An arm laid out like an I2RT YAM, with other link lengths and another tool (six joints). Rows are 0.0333 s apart.
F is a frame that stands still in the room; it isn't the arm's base.
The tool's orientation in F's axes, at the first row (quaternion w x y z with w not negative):
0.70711, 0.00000, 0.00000, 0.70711
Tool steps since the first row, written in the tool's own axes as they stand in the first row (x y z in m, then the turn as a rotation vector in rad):
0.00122, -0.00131, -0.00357, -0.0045, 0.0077, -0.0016
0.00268, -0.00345, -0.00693, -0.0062, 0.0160, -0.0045
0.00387, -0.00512, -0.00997, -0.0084, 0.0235, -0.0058
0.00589, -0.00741, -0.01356, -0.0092, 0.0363, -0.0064
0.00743, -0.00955, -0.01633, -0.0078, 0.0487, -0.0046
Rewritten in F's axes. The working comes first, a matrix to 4 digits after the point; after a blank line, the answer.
The tool's axes in the first row as the columns of a matrix, in F's axes (used below as rounded here):
0.0000, -1.0000, 0.0000
1.0000, 0.0000, 0.0000
0.0000, 0.0000, 1.0000

0.00131, 0.00122, -0.00357, -0.0077, -0.0045, -0.0016
0.00345, 0.00268, -0.00693, -0.0160, -0.0062, -0.0045
0.00512, 0.00387, -0.00997, -0.0235, -0.0084, -0.0058
0.00741, 0.00589, -0.01356, -0.0363, -0.0092, -0.0064
0.00955, 0.00743, -0.01633, -0.0487, -0.0078, -0.0046

